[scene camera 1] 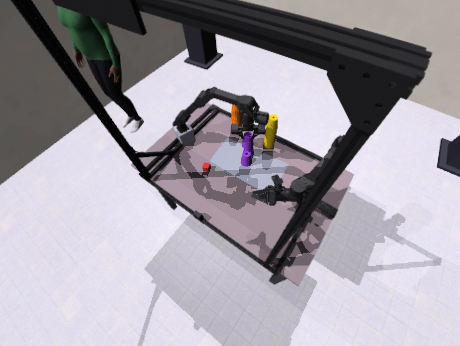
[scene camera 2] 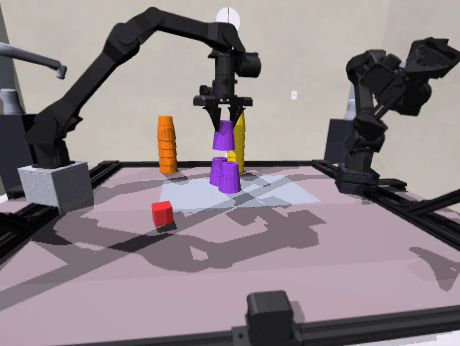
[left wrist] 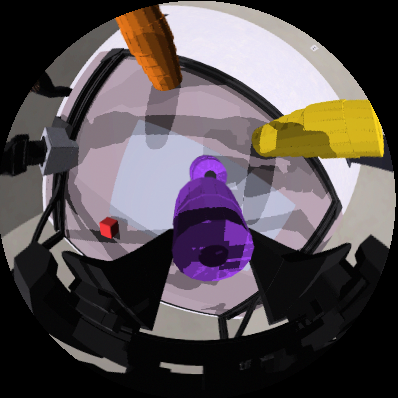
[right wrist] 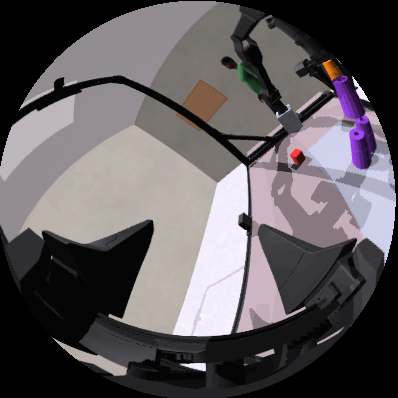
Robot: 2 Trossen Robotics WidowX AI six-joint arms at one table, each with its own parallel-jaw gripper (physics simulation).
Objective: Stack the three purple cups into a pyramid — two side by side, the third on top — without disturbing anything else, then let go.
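Where they show: left gripper, between the fingertips: [scene camera 1: 247, 138] [scene camera 2: 224, 130] [left wrist: 209, 233]; right gripper, between the fingertips: [scene camera 1: 251, 194] [scene camera 2: 381, 97] [right wrist: 207, 228]; left arm's base, origin of its link: [scene camera 1: 182, 128] [scene camera 2: 54, 164] [left wrist: 42, 150] [right wrist: 282, 110]; right arm's base, origin of its link: [scene camera 2: 357, 168].
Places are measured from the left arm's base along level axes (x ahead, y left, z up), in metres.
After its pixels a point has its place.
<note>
Two purple cups stand mouth down, side by side on the pale mat: the nearer cup [scene camera 1: 246, 159] {y 0.203, x 0.428, z -0.042 m} [scene camera 2: 230, 180] {y 0.190, x 0.415, z -0.065 m} [right wrist: 359, 150] {y 0.209, x 0.433, z -0.050 m} and the farther cup [scene camera 2: 216, 172] {y 0.243, x 0.356, z -0.061 m} [right wrist: 368, 131]. Whether they touch is unclear. My left gripper [scene camera 1: 248, 134] {y 0.246, x 0.381, z 0.077 m} [scene camera 2: 224, 126] {y 0.246, x 0.381, z 0.077 m} [left wrist: 209, 233] {y 0.246, x 0.381, z 0.077 m} is shut on the third purple cup [scene camera 2: 223, 139] {y 0.216, x 0.385, z 0.054 m} [left wrist: 212, 245] {y 0.234, x 0.404, z 0.059 m} [right wrist: 348, 98], upright with its narrow end up, above the pair with a gap below it in scene camera 2. In the left wrist view the held cup hides much of the pair. My right gripper [scene camera 1: 265, 187] [right wrist: 207, 228] {y 0.015, x 0.706, z 0.171 m} is open and empty, away from the cups.
A tall yellow cup stack [scene camera 1: 270, 132] [scene camera 2: 240, 142] [left wrist: 325, 130] stands behind the purple cups. An orange stack [scene camera 1: 236, 115] {y 0.330, x 0.151, z 0.035 m} [scene camera 2: 166, 145] [left wrist: 150, 50] {y 0.333, x 0.155, z 0.029 m} stands at the back left in scene camera 2. A red cube [scene camera 1: 206, 167] {y -0.019, x 0.315, z -0.067 m} [scene camera 2: 162, 213] {y -0.030, x 0.311, z -0.077 m} [left wrist: 109, 227] {y 0.010, x 0.306, z -0.068 m} [right wrist: 297, 156] {y -0.008, x 0.322, z -0.072 m} lies off the mat [scene camera 2: 290, 192] {y 0.245, x 0.599, z -0.106 m}.
</note>
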